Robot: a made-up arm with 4 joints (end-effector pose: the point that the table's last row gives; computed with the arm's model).
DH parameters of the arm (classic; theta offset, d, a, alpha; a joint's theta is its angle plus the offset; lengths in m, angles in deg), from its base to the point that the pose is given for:
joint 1: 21.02 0 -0.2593 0
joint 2: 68.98 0.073 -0.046 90
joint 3: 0 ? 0.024 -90
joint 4: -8.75 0 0.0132 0
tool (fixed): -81.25 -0.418 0 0
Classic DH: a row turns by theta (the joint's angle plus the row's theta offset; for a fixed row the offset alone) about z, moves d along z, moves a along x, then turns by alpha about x.
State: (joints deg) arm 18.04 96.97 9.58 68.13
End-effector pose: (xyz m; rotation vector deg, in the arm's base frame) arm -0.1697 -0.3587 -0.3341 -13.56 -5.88 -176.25
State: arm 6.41 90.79 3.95 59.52
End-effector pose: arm -0.2214 -0.3091 -0.3418 5.22 1.78 156.64
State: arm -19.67 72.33 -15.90 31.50
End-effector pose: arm -0.2709 -0.2287 -0.3389 -17.12 -3.20 83.58
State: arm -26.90 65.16 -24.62 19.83
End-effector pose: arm -0.2850 -0.2323 -0.3224 -25.36 -4.11 57.16
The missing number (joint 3, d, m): -0.179
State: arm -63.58 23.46 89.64 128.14
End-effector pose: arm -0.0969 0.5827 0.0879 9.94 -96.73 67.99
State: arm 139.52 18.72 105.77 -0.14
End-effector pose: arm 0.2805 -0.4735 0.2222 25.12 131.55 99.49
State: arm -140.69 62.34 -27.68 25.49
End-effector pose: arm -0.1120 0.3624 -0.3142 -17.68 22.57 -51.80
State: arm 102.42 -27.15 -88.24 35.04
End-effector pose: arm 0.5434 -0.5128 0.0243 -94.30 -34.54 84.99
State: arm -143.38 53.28 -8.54 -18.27
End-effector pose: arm 0.0664 0.3922 -0.3457 -8.06 5.84 -108.14
